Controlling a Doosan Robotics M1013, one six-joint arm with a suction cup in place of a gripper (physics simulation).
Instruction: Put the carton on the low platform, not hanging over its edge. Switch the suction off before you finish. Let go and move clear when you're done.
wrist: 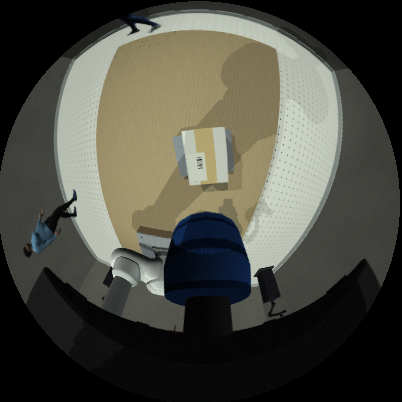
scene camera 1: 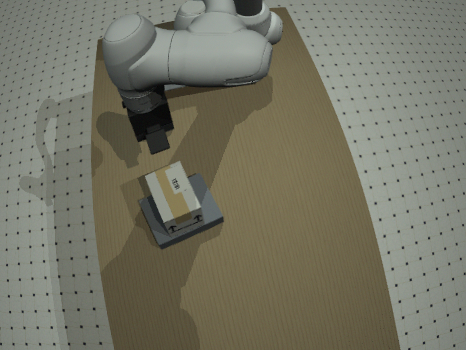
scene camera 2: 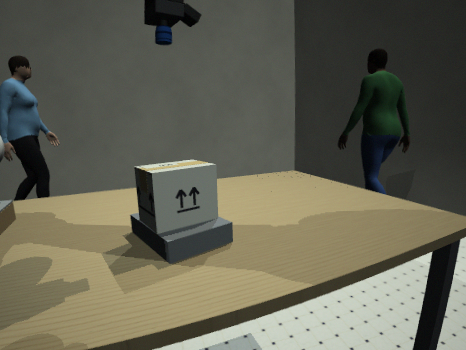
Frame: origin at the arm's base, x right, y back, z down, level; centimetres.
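Seen in the pictures: end effector, tool point: [wrist: 205,239] [scene camera 2: 163,42].
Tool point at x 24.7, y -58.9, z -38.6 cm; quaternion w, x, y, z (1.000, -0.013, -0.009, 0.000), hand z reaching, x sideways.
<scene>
A point is followed by its place in that frame.
The white and tan taped carton [scene camera 1: 175,197] {y -62.2, x 24.8, z -11.3 cm} [scene camera 2: 187,200] {y -60.3, x 30.9, z -4.2 cm} [wrist: 205,155] {y -60.2, x 25.2, z -11.3 cm} stands upright on the low grey platform [scene camera 1: 212,210] {y -64.0, x 15.5, z 1.7 cm} [scene camera 2: 200,245] {y -60.6, x 35.7, z 4.7 cm} [wrist: 178,156] {y -58.9, x 15.1, z 1.7 cm}. A strip of platform shows along the carton's near sides in scene camera 2; its far lower edges are hidden there. My blue suction cup [scene camera 2: 163,37] [wrist: 207,260] is high above the table, well apart from the carton, with nothing on it. In scene camera 1 the cup is hidden under the black tool housing [scene camera 1: 150,121] {y -62.3, x 25.1, z -49.3 cm}, which is on the arm-base side of the carton.
The wooden table [scene camera 1: 285,210] {y -70.2, x -6.1, z 6.5 cm} [scene camera 2: 280,250] {y -75.2, x 44.6, z 6.5 cm} [wrist: 150,100] {y -86.3, x 3.1, z 6.5 cm} bears the platform. The arm's grey base plate [wrist: 150,242] {y -12.0, x -8.5, z 0.2 cm} is at the table's end. A person in blue [scene camera 2: 22,110] [wrist: 44,235] and a person in green [scene camera 2: 382,105] are beyond the table.
</scene>
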